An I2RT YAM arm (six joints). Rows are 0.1 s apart.
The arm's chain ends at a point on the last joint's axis. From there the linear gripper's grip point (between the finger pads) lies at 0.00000 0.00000 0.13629 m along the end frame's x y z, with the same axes.
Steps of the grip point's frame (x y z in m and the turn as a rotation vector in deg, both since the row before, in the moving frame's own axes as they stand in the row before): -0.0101 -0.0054 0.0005 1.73 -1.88 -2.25; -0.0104 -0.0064 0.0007 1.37 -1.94 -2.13; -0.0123 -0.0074 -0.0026 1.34 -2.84 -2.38; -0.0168 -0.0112 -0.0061 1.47 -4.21 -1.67; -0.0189 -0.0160 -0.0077 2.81 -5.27 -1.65; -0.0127 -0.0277 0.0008 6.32 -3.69 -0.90
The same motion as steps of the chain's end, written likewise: -0.0055 -0.0014 0.0006 1.73 -1.88 -2.25; -0.0057 -0.0032 0.0008 1.37 -1.94 -2.13; -0.0055 -0.0044 -0.0024 1.34 -2.84 -2.38; -0.0067 -0.0079 -0.0057 1.47 -4.21 -1.67; -0.0063 -0.0095 -0.0070 2.81 -5.27 -1.65; -0.0038 -0.0128 0.0019 6.32 -3.69 -0.90
